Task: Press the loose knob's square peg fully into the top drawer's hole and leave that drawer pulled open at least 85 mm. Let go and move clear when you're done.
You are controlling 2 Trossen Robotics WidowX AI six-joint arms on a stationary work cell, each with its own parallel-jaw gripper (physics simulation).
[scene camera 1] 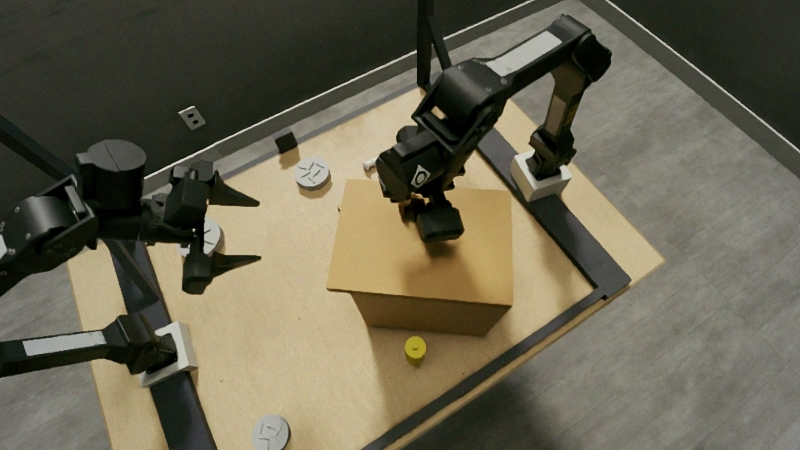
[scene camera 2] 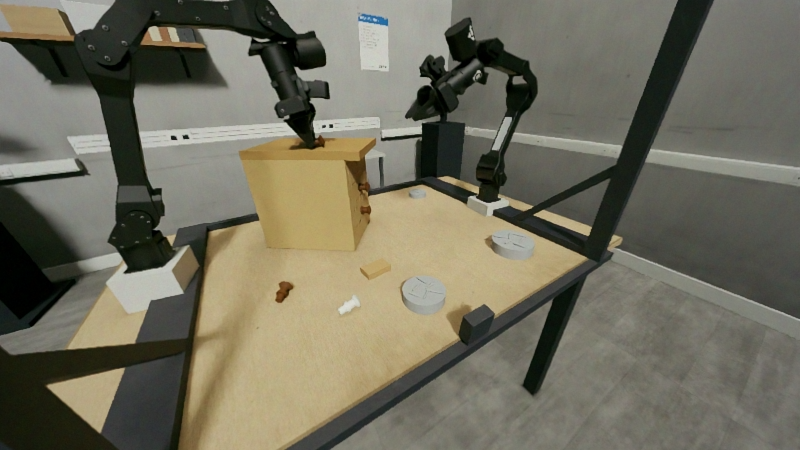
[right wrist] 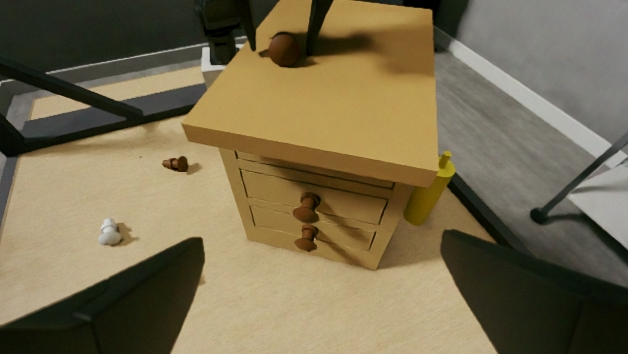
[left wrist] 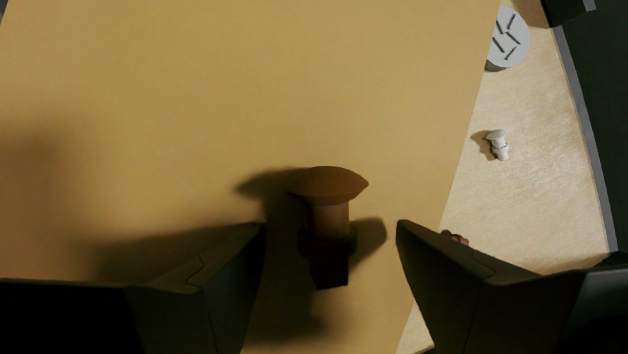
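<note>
A brown knob with a square peg lies on its side on top of the wooden cabinet. My left gripper is open, its fingers apart on either side of that knob with gaps to both. The top drawer shows as a thin strip in the right wrist view, seemingly flush with the front; the overhanging top hides its hole. The two drawers below carry brown knobs. My right gripper is open and empty, high in front of the cabinet.
Another brown knob and a white knob lie on the table beside the cabinet. A small wooden block, grey discs, a black block and a yellow cylinder stand around it.
</note>
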